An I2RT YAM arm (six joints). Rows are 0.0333 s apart.
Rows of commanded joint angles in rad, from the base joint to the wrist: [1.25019, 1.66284, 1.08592, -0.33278, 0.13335, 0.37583]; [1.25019, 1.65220, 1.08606, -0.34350, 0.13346, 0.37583]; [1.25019, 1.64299, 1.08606, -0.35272, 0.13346, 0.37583]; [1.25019, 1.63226, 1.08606, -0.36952, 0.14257, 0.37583]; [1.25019, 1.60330, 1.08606, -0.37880, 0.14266, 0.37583]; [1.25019, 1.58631, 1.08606, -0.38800, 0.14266, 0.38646]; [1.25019, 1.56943, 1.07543, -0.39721, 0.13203, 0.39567]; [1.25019, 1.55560, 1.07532, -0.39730, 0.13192, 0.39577]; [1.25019, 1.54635, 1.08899, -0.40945, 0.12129, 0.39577]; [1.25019, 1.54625, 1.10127, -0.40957, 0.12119, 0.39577]
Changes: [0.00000, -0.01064, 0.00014, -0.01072, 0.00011, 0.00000]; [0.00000, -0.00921, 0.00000, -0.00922, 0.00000, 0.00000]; [0.00000, -0.01073, 0.00000, -0.01680, 0.00911, 0.00000]; [0.00000, -0.02896, 0.00000, -0.00928, 0.00009, 0.00000]; [0.00000, -0.01699, 0.00000, -0.00920, 0.00000, 0.01063]; [0.00000, -0.01688, -0.01063, -0.00921, -0.01063, 0.00921]; [0.00000, -0.01383, -0.00011, -0.00009, -0.00011, 0.00010]; [0.00000, -0.00925, 0.01367, -0.01215, -0.01063, 0.00000]; [0.00000, -0.00010, 0.01228, -0.00012, -0.00010, 0.00000]
